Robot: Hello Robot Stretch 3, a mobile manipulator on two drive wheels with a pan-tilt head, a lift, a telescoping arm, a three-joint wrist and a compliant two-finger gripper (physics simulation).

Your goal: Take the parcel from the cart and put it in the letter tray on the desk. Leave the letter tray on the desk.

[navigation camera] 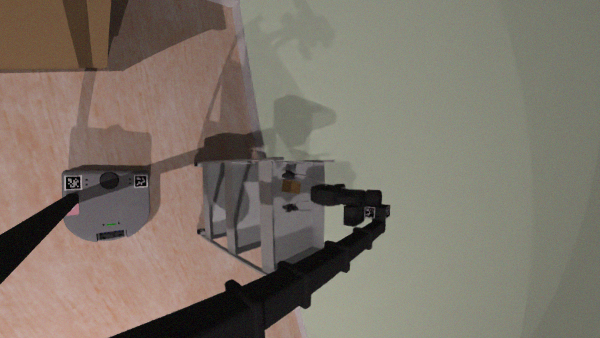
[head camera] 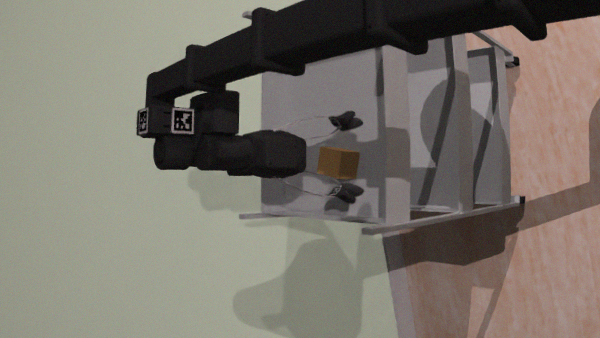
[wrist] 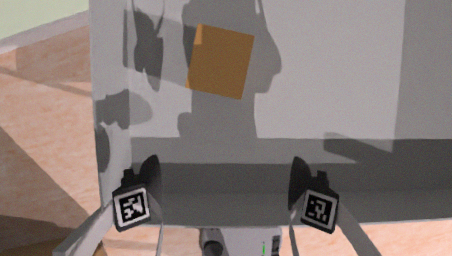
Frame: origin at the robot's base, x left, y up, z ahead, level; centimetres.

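Where they show: gripper, between the fingertips: (navigation camera: 283, 191) (head camera: 359, 157) (wrist: 225, 174); robot's base, origin of its link: (navigation camera: 109, 179).
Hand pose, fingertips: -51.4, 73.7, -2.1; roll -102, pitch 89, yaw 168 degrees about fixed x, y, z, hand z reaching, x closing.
Each offset is from my fingertips to the top centre of the thing, as dx, dy, dz. "*": to the spot under its first point.
The parcel {-9.2, -2.3, +0.7} (head camera: 338, 163) (navigation camera: 291, 186) (wrist: 220, 61) is a small orange-brown block lying in the top tray of the grey cart (head camera: 397, 105) (navigation camera: 268, 225) (wrist: 340, 65), near one side wall. My gripper (head camera: 346, 156) (navigation camera: 289, 190) (wrist: 225, 174) is open and empty, over the top tray. In the head and navigation views the parcel appears between the two fingers; in the wrist view it lies beyond the fingertips, a little left of the middle line between them. The fingers are apart from it. The letter tray does not show, and I cannot identify the desk.
The cart has lower shelves under the top tray, whose raised walls surround the parcel. My arm (head camera: 320, 37) (navigation camera: 300, 280) crosses above one side of the cart. My grey base (navigation camera: 107, 210) stands on the wooden floor near the cart. A large brown box-shaped piece {* +73.5, -33.8, +47.5} (navigation camera: 35, 35) stands at the upper left.
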